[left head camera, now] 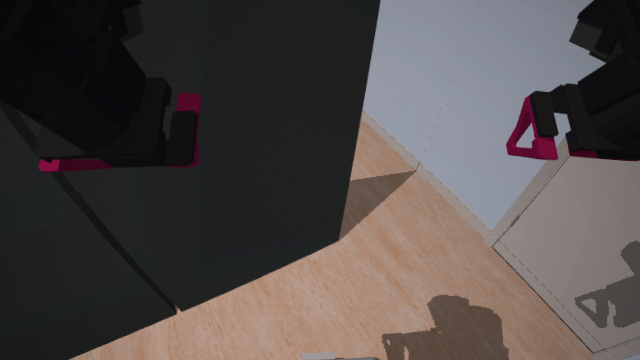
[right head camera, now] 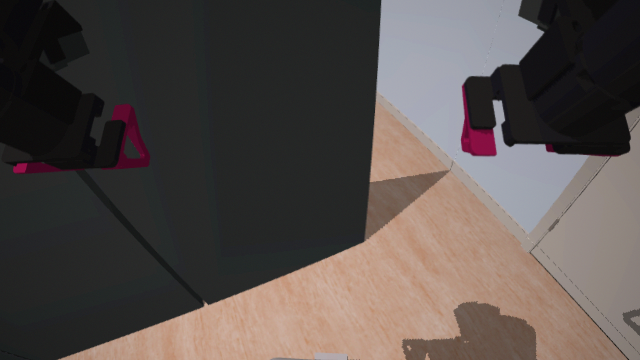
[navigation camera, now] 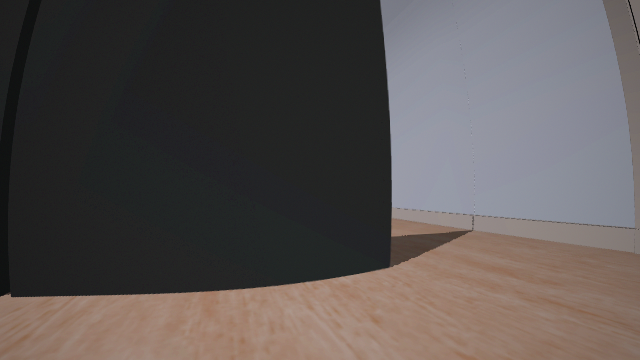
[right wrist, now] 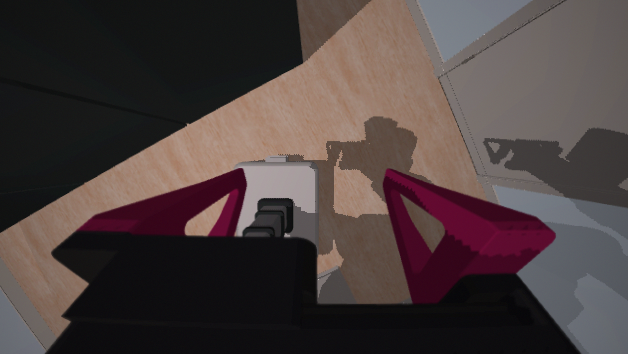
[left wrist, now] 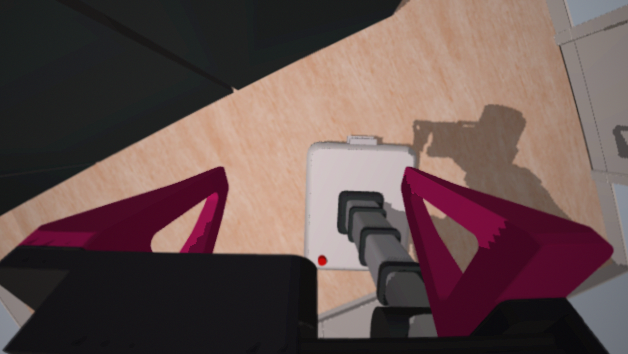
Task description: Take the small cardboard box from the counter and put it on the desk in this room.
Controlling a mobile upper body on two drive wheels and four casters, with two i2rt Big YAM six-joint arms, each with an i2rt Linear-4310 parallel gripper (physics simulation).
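Frame: origin at the left arm's base, x left, y back, z up, level; millimetres.
Seen in the pictures: left gripper, fingertip midpoint: (left head camera: 153, 160) (right head camera: 115, 163) (left wrist: 314, 176); right gripper, fingertip midpoint: (left head camera: 539, 150) (right head camera: 505, 145) (right wrist: 314, 176).
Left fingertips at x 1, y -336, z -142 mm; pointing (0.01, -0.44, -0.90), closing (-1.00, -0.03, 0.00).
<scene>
A point is followed by its place in that frame.
The small cardboard box, the counter and the desk do not show in these views. My left gripper (left head camera: 120, 164) (right head camera: 82, 167) (left wrist: 314, 176) @[x 1, y -336, z -142 mm] is open, with its magenta fingers wide apart and nothing between them. In the head views it hangs in front of a tall dark block. My right gripper (left head camera: 575, 153) (right head camera: 547, 148) (right wrist: 314, 176) @[x -453, y -348, z -132 mm] is also open and empty, high above the floor, in front of the pale wall and door in the head views.
A tall dark block (left head camera: 280, 130) @[x -98, y -855, z -506 mm] (right head camera: 290, 130) @[x -103, y -858, z -504 mm] (left wrist: 165, 35) @[x 401, y -605, z -686 mm] (right wrist: 150, 45) @[x 118, y -747, z -704 mm] (navigation camera: 210, 150) @[x 54, y -779, z -1092 mm] stands close ahead, with a narrow seam. The wall (left head camera: 425, 65) @[x -925, y -1763, z -685 mm] (navigation camera: 540, 110) @[x -1190, y -1237, z -808 mm] and a door (left head camera: 575, 215) @[x -1420, y -740, z -856 mm] (right head camera: 600, 240) @[x -1421, y -738, z -1008 mm] are at the right. My base (left wrist: 330, 200) @[x -83, y -54, z -1150 mm] (right wrist: 300, 180) @[x -376, y -213, z -1150 mm] stands on the wooden floor (navigation camera: 320, 325) @[x -200, y -692, z -1410 mm].
</scene>
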